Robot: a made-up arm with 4 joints. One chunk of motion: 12 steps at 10 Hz.
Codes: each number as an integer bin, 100 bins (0 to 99) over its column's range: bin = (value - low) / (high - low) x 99, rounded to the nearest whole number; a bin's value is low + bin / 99 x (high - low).
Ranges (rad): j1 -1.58..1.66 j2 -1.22..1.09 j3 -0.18..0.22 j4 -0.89..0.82
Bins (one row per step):
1: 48 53 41 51
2: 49 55 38 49
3: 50 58 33 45
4: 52 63 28 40
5: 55 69 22 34
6: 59 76 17 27
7: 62 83 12 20
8: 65 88 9 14
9: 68 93 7 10
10: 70 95 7 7
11: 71 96 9 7
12: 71 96 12 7
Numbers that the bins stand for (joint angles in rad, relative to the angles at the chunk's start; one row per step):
1: -0.0091 0.0167 -0.0143 -0.0091
2: 0.0236 0.0633 -0.0265 -0.0436
3: 0.0564 0.1333 -0.0467 -0.1127
4: 0.1218 0.2500 -0.0669 -0.1991
5: 0.2200 0.3900 -0.0911 -0.3027
6: 0.3509 0.5533 -0.1113 -0.4236
7: 0.4491 0.7167 -0.1315 -0.5445
8: 0.5473 0.8333 -0.1436 -0.6482
9: 0.6455 0.9500 -0.1517 -0.7173
10: 0.7109 0.9967 -0.1517 -0.7691
11: 0.7436 1.0200 -0.1436 -0.7691
12: 0.7436 1.0200 -0.1315 -0.7691

